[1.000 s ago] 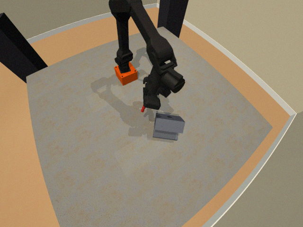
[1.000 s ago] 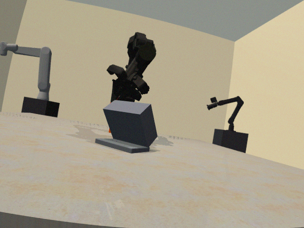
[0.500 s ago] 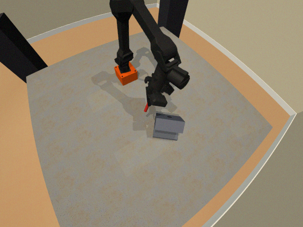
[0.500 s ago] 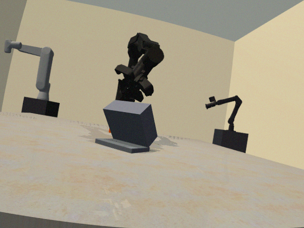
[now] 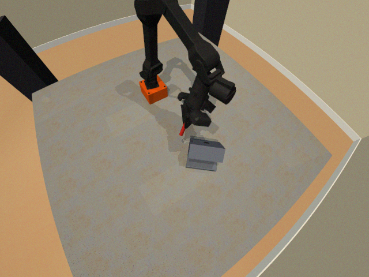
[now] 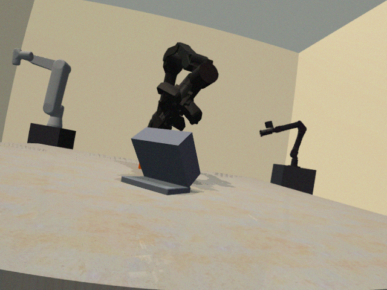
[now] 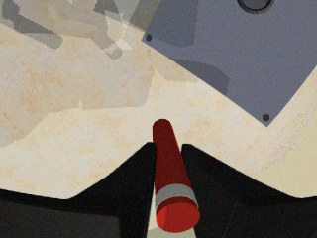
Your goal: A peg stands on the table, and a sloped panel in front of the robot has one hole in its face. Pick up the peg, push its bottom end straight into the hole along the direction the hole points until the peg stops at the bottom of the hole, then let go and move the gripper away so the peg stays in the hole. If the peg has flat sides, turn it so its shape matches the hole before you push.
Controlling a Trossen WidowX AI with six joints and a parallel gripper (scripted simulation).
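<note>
My gripper tip is 90 mm short of the grey sloped panel block, 50 mm to the right of it and 60 mm above it. The rest, counted from my gripper tip: red round peg: 10 mm behind, 20 mm above.
</note>
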